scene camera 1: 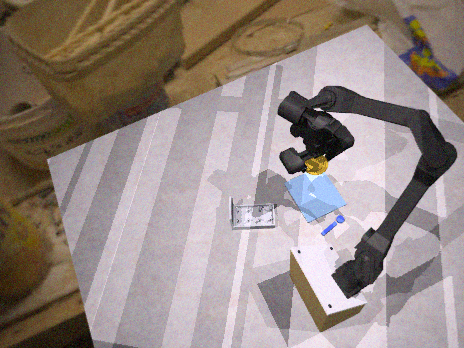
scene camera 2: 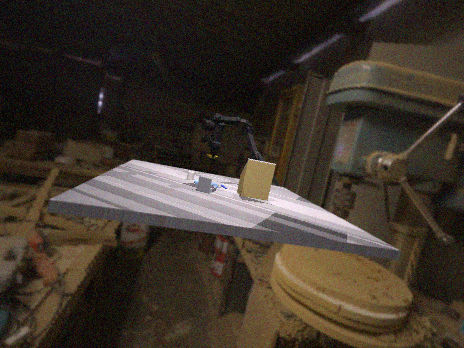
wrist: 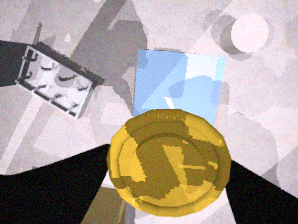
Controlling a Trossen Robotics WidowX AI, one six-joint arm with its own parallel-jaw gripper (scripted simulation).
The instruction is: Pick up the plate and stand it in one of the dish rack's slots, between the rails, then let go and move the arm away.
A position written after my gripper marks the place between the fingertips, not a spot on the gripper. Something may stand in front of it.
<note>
My gripper (scene camera 1: 314, 166) holds a yellow plate (wrist: 164, 158). Also in view: a light blue mat (scene camera 1: 315, 195).
My gripper also shows in the wrist view (wrist: 167, 158). The light blue mat is seen too in the wrist view (wrist: 164, 80).
</note>
